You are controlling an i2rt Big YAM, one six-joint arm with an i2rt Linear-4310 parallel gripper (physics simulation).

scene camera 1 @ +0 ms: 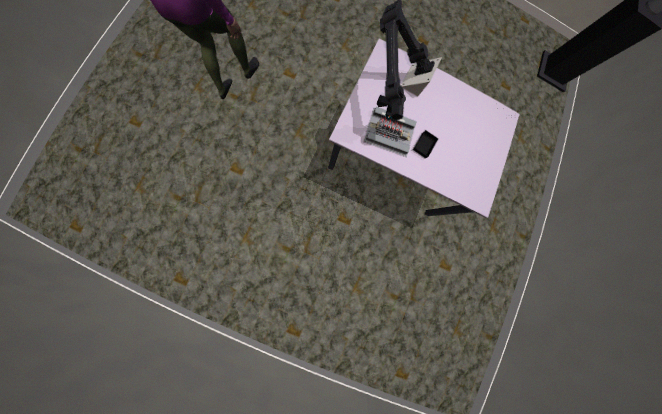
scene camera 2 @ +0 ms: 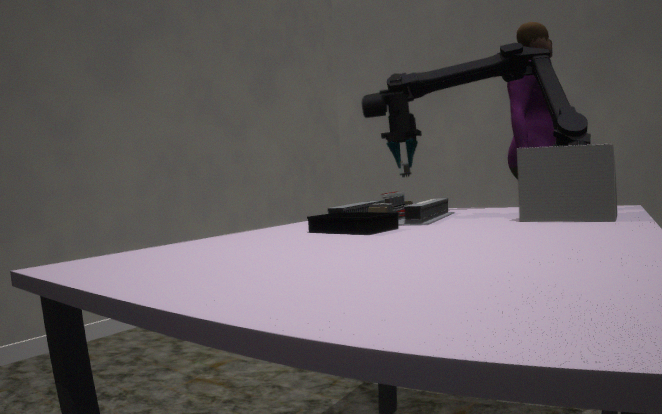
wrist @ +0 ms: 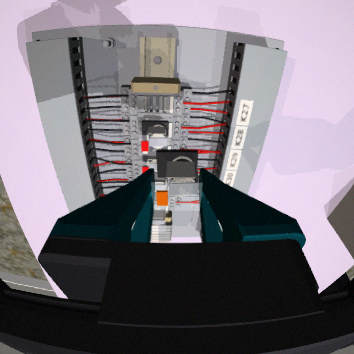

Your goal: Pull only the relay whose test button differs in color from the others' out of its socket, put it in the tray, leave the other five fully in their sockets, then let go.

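Frame: origin at the arm's base, x down, y ahead, z right, level; metres.
Where they show: gripper, between the fingertips: [scene camera 1: 388,116] [scene camera 2: 405,167] [wrist: 176,176]; arm's base, origin of its link: [scene camera 1: 424,69] [scene camera 2: 577,174].
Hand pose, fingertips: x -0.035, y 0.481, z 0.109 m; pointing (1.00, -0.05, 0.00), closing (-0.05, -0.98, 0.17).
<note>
Things, the pixels of their top centre, and the offset from my fingertips. "spot": a spot on its surface instead.
- relay with an orange test button, centre of its top: [wrist: 178,198] [scene camera 2: 404,161] dx -0.018, dy +0.000, dz -0.002 m
- socket, a spot on its surface: [wrist: 156,104] spot: dx +0.110, dy +0.017, dz +0.009 m
- black tray, centre of its top: [scene camera 2: 352,214] [scene camera 1: 427,143] dx +0.099, dy -0.017, dz -0.334 m
- beige end block, centre of its top: [wrist: 155,87] dx +0.094, dy +0.020, dz +0.030 m
My gripper [scene camera 2: 405,166] [wrist: 176,176] is shut on a relay with an orange test button [scene camera 2: 406,172] [wrist: 181,169]. The relay hangs pins down, well above the socket row, clear of it in scene camera 2. In the wrist view, the socket [wrist: 156,104] beside the beige end block shows open slots with no relay. Behind the held relay, seated relays [wrist: 158,129] with red buttons [wrist: 145,146] show in the row; the held relay and fingers hide the rest. The black tray [scene camera 1: 425,144] [scene camera 2: 352,225] stands on the table beside the panel, and its inside looks empty from above.
Grey wire ducts [scene camera 2: 426,211] [wrist: 52,115] rise along both sides of the sockets, with red and black wires between. A beige end block [wrist: 155,85] sits on the rail. A pale upright plate [scene camera 1: 422,76] [scene camera 2: 566,184] stands by the arm's base. A person [scene camera 1: 200,20] [scene camera 2: 531,100] stands beyond the table.
</note>
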